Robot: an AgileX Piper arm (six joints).
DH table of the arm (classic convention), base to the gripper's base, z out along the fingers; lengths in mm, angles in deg. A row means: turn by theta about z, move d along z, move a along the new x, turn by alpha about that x. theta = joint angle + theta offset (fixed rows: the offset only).
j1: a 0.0, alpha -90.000, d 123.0, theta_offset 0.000
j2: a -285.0, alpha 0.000, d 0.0, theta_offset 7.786
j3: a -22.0, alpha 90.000, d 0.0, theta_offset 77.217
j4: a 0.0, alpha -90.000, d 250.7, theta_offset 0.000
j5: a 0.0, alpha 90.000, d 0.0, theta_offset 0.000
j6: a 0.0, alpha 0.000, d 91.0, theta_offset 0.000
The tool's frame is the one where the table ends.
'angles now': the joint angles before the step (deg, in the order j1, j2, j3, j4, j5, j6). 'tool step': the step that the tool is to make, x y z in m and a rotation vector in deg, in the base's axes. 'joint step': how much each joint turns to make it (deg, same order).
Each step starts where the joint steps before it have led.
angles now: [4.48, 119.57, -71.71, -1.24, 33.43, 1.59]
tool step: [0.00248, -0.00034, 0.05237, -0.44, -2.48, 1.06]
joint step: [0.00, -5.87, -3.62, -0.33, 7.04, -1.02]
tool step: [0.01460, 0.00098, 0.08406, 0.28, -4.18, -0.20]
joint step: [0.00, -4.01, -13.49, 0.17, 13.32, -0.19]
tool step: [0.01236, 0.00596, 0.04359, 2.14, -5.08, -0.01]
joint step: [0.36, 0.17, -9.51, 1.76, 4.10, 0.00]
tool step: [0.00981, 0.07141, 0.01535, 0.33, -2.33, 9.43]
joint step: [9.08, 4.33, -9.88, 0.11, 3.21, -0.38]
